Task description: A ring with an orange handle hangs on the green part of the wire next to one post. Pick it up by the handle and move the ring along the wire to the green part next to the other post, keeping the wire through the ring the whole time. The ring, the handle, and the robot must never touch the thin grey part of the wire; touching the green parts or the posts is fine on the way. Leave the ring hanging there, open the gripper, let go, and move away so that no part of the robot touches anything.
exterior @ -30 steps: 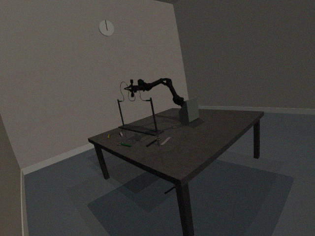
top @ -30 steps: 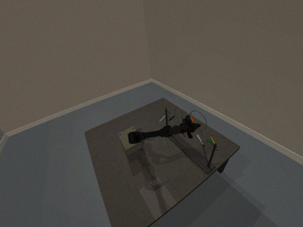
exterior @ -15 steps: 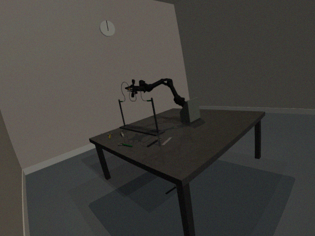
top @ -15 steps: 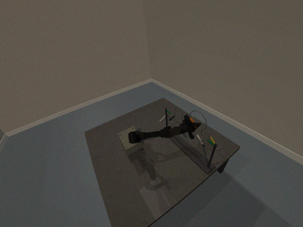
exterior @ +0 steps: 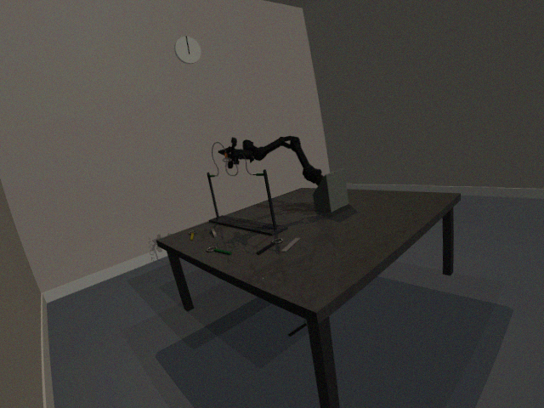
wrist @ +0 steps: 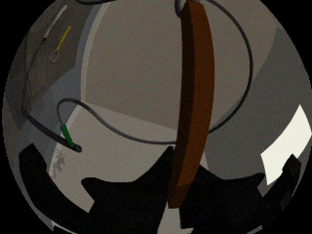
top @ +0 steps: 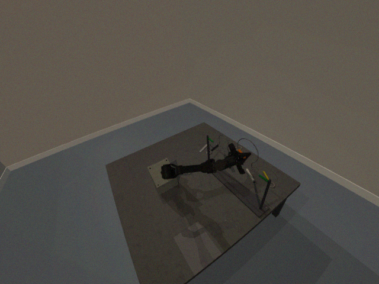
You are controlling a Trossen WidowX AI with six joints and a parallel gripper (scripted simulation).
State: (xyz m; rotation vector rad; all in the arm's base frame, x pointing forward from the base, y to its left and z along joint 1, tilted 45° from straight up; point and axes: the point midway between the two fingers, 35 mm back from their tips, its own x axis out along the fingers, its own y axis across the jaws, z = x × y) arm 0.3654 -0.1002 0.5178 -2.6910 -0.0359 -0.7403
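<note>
Right now my gripper tip is 80 mm to the right of the ring with orange handle and 40 mm above it. Also, from my gripper tip: green-handled ring (340 mm ahead, 380 mm to the left, 440 mm below); then black-handled ring (160 mm ahead, 580 mm to the left, 440 mm below); then white piece (210 mm ahead, 110 mm to the left, 440 mm below).
</note>
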